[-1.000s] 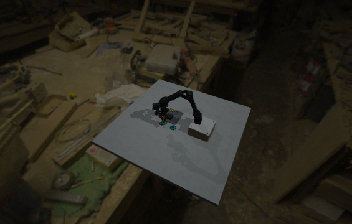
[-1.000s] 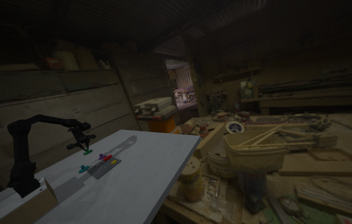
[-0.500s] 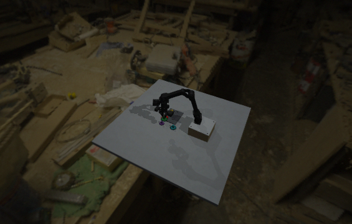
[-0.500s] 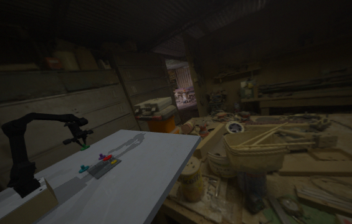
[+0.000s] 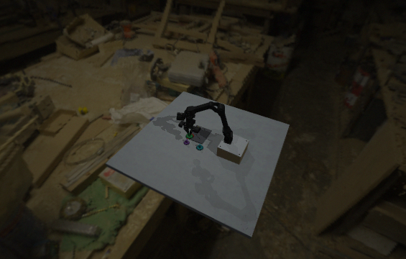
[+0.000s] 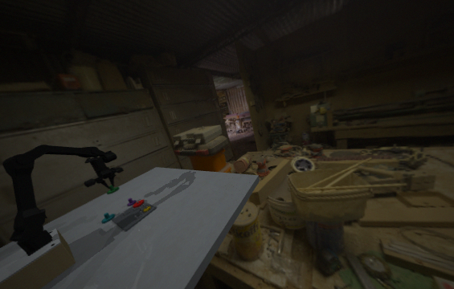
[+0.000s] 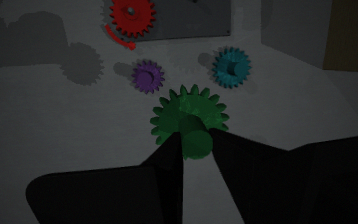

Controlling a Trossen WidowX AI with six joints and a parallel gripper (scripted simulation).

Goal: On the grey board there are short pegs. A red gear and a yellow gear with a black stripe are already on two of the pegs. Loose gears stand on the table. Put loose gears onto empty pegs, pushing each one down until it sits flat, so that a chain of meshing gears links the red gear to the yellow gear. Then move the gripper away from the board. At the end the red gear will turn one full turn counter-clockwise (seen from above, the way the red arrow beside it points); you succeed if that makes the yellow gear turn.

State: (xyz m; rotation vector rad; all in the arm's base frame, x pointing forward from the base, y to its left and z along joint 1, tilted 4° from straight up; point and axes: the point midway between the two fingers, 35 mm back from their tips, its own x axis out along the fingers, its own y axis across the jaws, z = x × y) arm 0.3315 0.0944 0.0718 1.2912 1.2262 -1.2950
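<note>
Now: the grey board 2 cm behind my gripper tip, 19 cm to the right of it and 16 cm below it. Also, from my gripper tip: purple gear (5 cm ahead, 4 cm to the right, 15 cm below); green gear (1 cm below); teal gear (9 cm behind, 2 cm to the right, 15 cm below).
</note>
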